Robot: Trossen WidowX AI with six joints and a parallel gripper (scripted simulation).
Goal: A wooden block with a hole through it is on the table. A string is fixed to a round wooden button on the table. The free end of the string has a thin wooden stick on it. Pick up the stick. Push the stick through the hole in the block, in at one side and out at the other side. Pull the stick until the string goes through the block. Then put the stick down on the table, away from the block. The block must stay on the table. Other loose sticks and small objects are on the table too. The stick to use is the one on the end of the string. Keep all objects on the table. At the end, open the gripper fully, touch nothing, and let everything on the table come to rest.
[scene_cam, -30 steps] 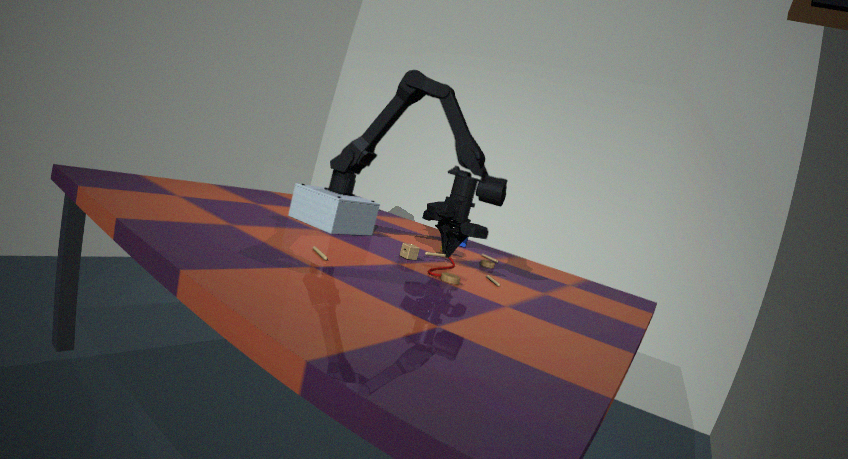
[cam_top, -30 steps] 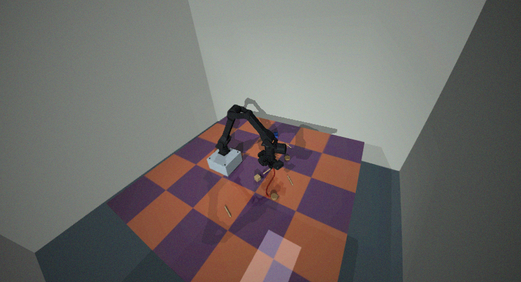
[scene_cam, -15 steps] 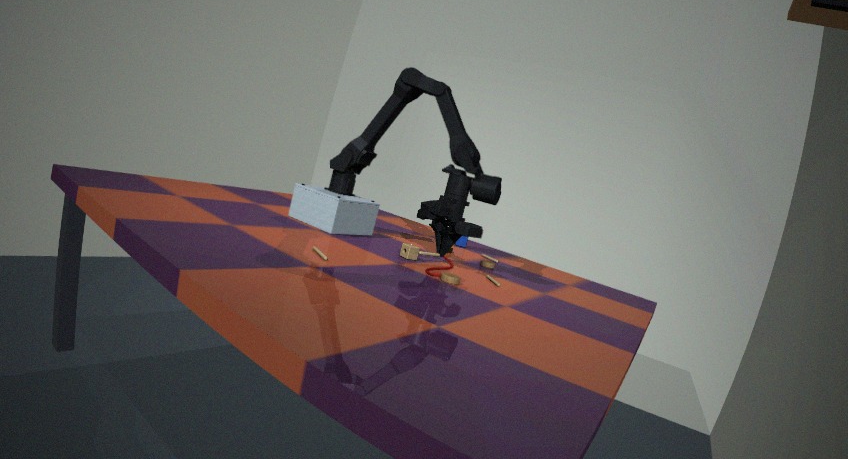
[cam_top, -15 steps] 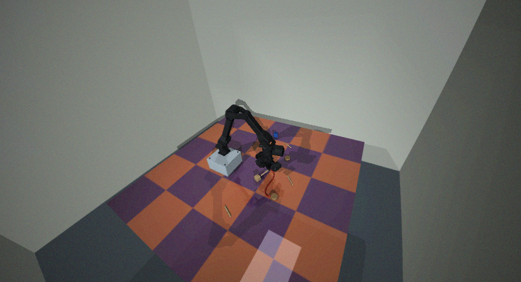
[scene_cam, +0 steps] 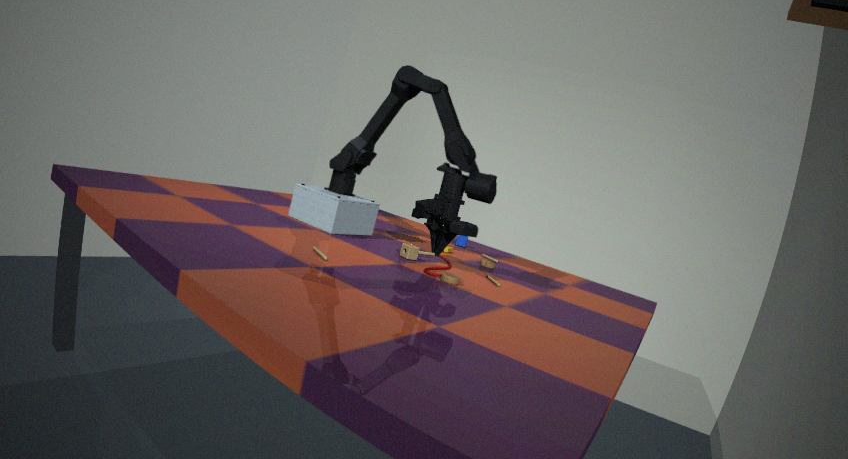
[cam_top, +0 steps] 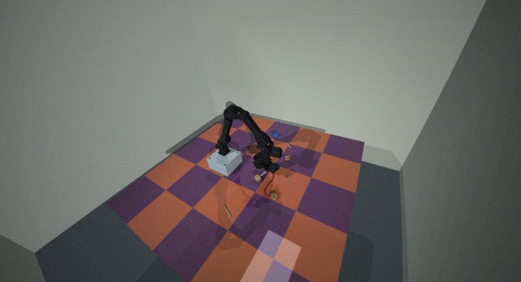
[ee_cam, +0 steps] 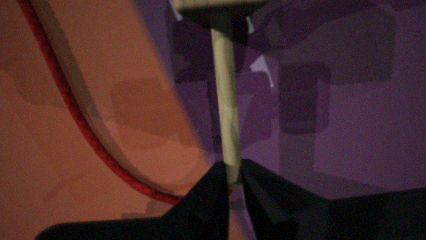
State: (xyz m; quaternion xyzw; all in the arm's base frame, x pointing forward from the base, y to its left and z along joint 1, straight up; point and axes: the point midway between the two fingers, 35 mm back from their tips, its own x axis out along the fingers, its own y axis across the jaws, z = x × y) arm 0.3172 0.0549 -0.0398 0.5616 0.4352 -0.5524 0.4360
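The wooden block is 80 mm to the right of my gripper tip and 20 mm behind it. Also, from my gripper tip: yellow piece (180 mm to the left, 80 mm behind, 10 mm below); then thin wooden stick (10 mm to the right); then blue cube (380 mm to the left, 150 mm behind).
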